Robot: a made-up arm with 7 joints.
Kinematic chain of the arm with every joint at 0, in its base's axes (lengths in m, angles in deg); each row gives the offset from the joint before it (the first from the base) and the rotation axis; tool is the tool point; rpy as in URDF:
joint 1: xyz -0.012 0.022 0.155 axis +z
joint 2: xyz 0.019 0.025 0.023 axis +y
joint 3: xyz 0 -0.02 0.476 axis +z
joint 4: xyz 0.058 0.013 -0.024 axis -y
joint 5: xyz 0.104 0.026 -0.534 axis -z
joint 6: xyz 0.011 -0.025 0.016 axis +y
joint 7: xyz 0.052 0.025 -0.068 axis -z
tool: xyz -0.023 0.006 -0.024 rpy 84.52 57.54 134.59
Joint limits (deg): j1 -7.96..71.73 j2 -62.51..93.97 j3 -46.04..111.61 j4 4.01..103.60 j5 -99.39..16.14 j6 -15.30..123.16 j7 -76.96..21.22
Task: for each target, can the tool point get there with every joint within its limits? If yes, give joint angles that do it. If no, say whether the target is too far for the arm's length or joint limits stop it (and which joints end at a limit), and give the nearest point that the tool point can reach.
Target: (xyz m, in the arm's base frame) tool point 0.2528 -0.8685 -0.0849
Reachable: no: joint limits stop it (at a limit: joint 1, joint 3, joint 7) | nearest point 0.3677 -0.5102 -0.1309 | short by 0.379 m
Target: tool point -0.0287 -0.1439 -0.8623
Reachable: no: joint limits stop it (at a limit: joint 1, joint 2, joint 7) | nearest point 0.1657 -0.1044 -0.4749 | short by 0.435 m
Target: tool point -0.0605 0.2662 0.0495
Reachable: yes | joints 32.10 10.20 68.09 12.24 -25.03 62.29 -63.28
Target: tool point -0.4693 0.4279 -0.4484
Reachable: no: joint limits stop it (at a limit: joint 1, joint 2, joint 7) | nearest point -0.3587 0.4380 -0.3397 | short by 0.155 m
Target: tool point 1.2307 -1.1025 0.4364
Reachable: no: too far | nearest point 0.7883 -0.5219 0.3384 | short by 0.736 m
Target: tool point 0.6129 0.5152 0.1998
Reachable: yes | joints 43.29 37.63 -2.82 85.39 -63.63 98.27 -60.71
